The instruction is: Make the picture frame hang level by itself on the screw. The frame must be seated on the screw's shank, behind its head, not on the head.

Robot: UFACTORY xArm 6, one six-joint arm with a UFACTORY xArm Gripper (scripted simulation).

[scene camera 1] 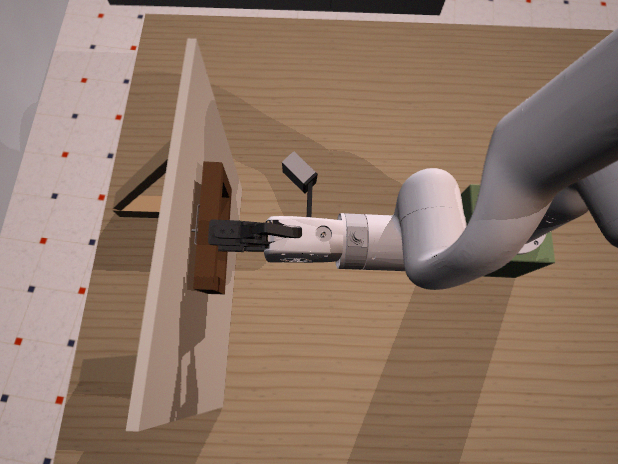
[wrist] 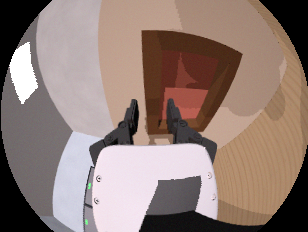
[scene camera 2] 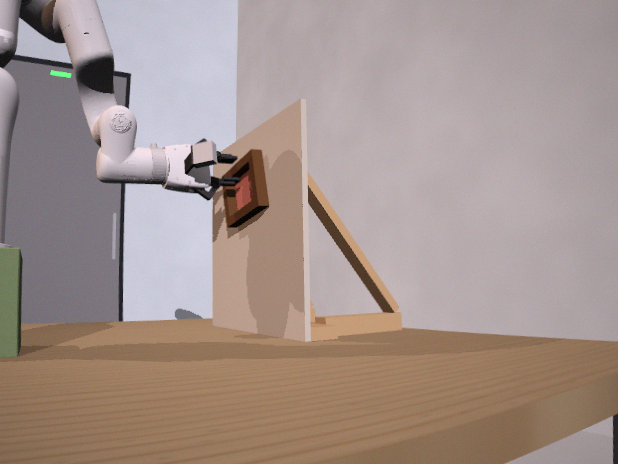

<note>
In view: my gripper (scene camera 1: 212,235), a brown picture frame (scene camera 1: 215,202), an upright board (wrist: 261,70) and a slanted brace (scene camera 2: 316,199).
The brown picture frame shows as well in the wrist view (wrist: 198,84) and in scene camera 2 (scene camera 2: 235,197). My gripper is seen too in the wrist view (wrist: 152,105) and in scene camera 2 (scene camera 2: 236,170). The slanted brace also shows in scene camera 1 (scene camera 1: 155,168).
</note>
